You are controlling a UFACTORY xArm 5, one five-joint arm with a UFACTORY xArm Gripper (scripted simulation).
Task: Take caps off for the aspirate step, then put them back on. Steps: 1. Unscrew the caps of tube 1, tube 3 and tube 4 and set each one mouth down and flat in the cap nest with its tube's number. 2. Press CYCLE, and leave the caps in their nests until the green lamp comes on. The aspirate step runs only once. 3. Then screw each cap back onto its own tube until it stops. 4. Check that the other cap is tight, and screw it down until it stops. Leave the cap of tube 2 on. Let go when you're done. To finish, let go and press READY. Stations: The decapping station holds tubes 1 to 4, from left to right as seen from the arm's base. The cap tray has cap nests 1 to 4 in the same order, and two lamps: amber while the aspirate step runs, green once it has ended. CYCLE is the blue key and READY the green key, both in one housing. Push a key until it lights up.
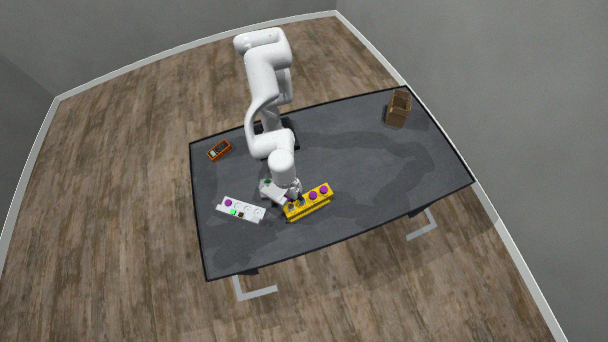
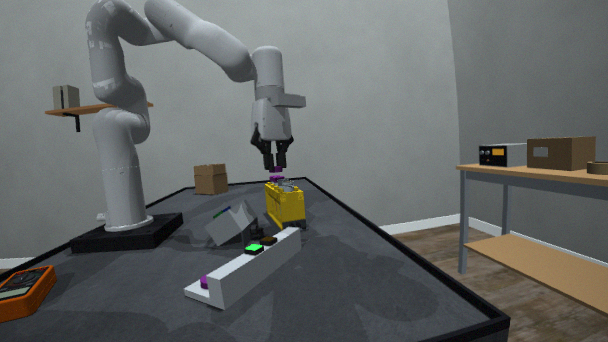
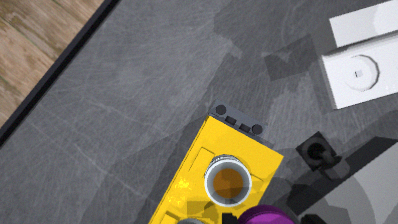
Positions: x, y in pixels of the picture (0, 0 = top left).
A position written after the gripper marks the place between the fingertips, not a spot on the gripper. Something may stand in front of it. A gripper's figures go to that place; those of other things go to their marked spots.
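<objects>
Gripper (image 2: 275, 168), 0.66 m from the lens. Cardboard box (image 2: 208, 180), 1.38 m from the lens.
</objects>
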